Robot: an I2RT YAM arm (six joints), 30 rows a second.
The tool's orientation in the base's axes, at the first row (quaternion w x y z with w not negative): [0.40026 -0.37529 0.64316 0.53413]
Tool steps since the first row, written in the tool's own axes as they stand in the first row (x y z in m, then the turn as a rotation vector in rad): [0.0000 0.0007 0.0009 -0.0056 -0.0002 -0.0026]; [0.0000 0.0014 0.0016 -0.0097 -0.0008 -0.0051]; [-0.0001 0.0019 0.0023 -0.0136 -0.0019 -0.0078]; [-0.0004 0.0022 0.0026 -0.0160 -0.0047 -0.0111]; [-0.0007 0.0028 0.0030 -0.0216 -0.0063 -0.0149]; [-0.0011 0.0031 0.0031 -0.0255 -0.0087 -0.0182]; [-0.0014 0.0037 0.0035 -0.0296 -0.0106 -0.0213]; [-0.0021 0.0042 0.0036 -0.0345 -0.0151 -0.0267]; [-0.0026 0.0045 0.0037 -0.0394 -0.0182 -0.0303]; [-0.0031 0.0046 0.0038 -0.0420 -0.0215 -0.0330]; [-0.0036 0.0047 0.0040 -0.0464 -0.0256 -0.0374]
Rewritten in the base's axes. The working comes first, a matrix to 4 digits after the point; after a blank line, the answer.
The tool's axes in the first row as the columns of a matrix, in the base's axes (used below as rounded here):
[-0.3979 -0.9103 0.1140]
[-0.0552 0.1477 0.9875]
[-0.9158 0.3866 -0.1090]

[-0.0005 0.0010 0.0002 0.0021 -0.0023 0.0053]; [-0.0011 0.0018 0.0004 0.0040 -0.0046 0.0091]; [-0.0014 0.0026 0.0006 0.0063 -0.0072 0.0126]; [-0.0015 0.0029 0.0009 0.0094 -0.0108 0.0140]; [-0.0019 0.0034 0.0014 0.0126 -0.0145 0.0190]; [-0.0020 0.0036 0.0019 0.0160 -0.0178 0.0220]; [-0.0024 0.0041 0.0023 0.0190 -0.0210 0.0253]; [-0.0026 0.0043 0.0032 0.0244 -0.0267 0.0287]; [-0.0026 0.0045 0.0037 0.0288 -0.0304 0.0323]; [-0.0025 0.0046 0.0042 0.0325 -0.0334 0.0337]; [-0.0024 0.0048 0.0047 0.0375 -0.0382 0.0367]
